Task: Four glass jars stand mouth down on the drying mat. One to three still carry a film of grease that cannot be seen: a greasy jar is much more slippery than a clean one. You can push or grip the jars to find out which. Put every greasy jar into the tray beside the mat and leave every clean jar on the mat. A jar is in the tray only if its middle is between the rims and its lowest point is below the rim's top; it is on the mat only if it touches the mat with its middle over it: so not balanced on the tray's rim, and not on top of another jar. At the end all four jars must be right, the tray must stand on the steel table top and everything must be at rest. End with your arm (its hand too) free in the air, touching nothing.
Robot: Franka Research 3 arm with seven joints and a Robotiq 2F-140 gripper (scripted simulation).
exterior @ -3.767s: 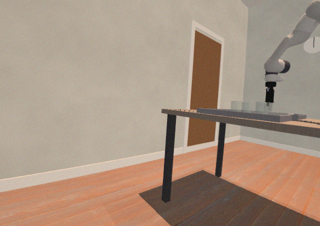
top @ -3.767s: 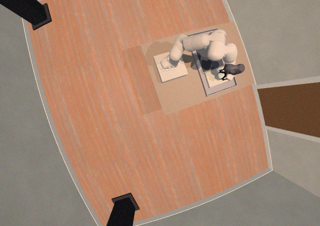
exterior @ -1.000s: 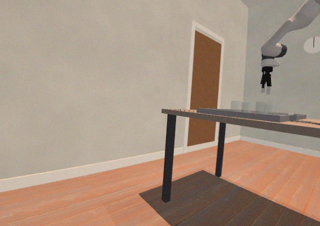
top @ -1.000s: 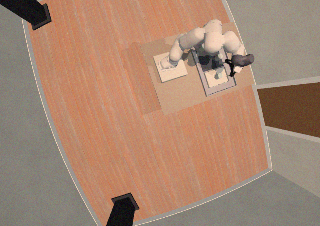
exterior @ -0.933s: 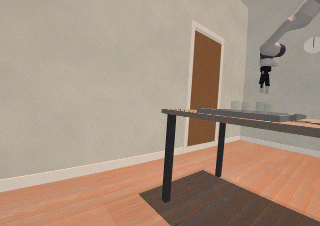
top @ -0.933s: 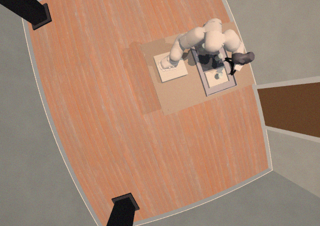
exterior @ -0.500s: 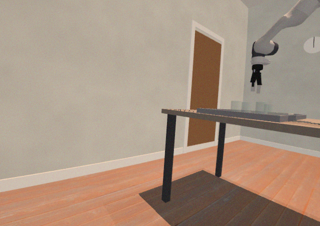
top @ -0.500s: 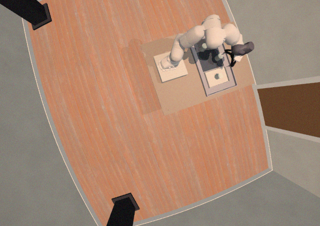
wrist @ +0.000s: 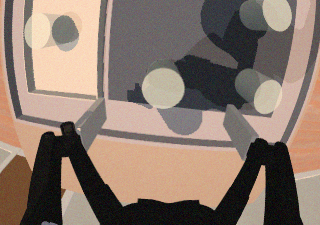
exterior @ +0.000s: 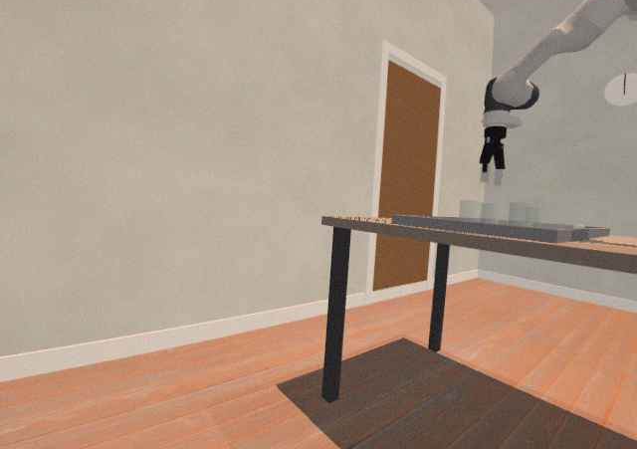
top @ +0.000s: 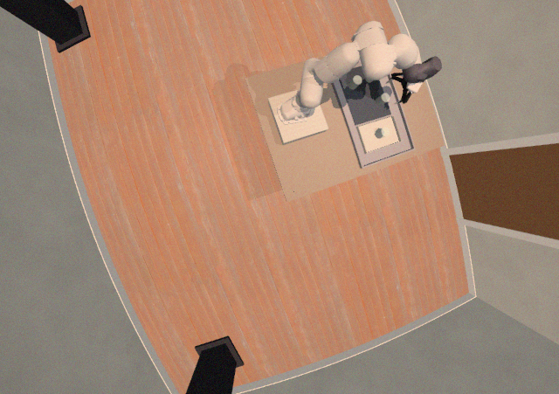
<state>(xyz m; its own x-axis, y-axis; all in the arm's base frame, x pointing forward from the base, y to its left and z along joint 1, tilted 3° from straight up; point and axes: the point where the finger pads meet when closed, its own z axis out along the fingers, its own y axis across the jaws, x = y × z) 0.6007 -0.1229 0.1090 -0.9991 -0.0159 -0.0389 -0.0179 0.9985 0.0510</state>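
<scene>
The grey drying mat is 9 cm behind my hand, 9 cm to the left of it and 17 cm below it. From my hand the other things lie so: tray (10 cm behind, 23 cm to the right, 17 cm below).
</scene>
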